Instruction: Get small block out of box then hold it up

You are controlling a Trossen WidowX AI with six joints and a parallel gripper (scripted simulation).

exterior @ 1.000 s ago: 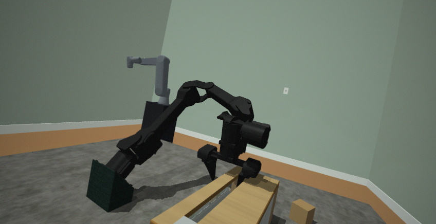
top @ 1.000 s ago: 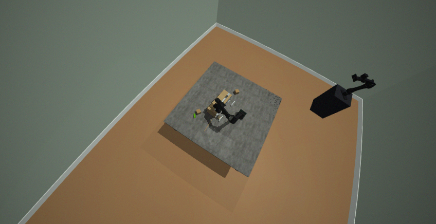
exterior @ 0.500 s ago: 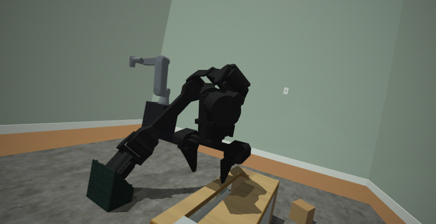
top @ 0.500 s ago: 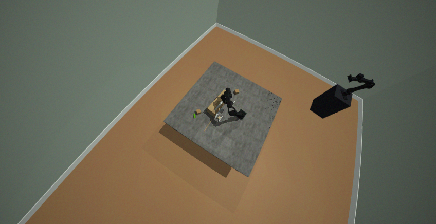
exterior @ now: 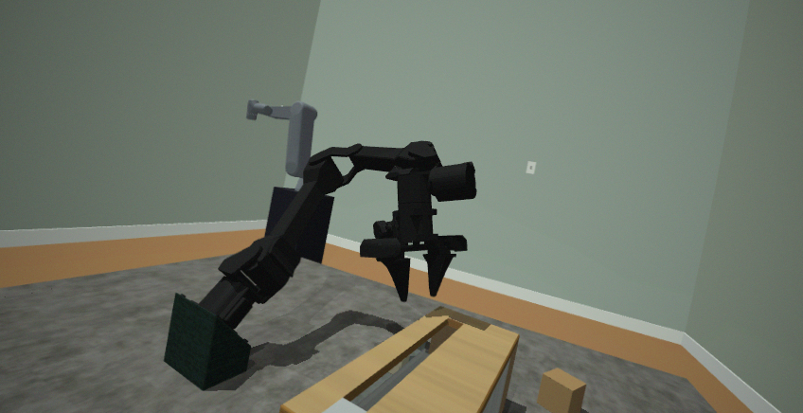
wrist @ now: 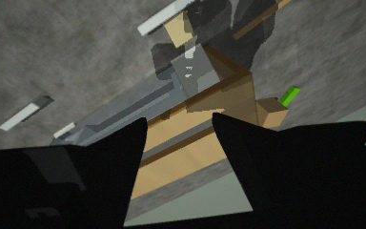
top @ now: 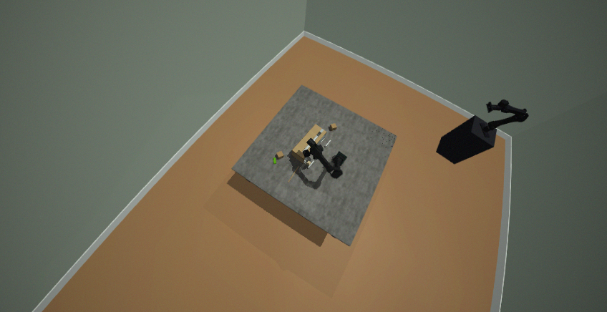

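Now: gripper tip 3 cm past the tan block, 5 cm to the right of it and 14 cm above it. From my gripper tip the other things lie so: thin stick: 2 cm ahead, 22 cm to the left, 15 cm below; then wooden box: 4 cm ahead, 11 cm to the right, 9 cm below.
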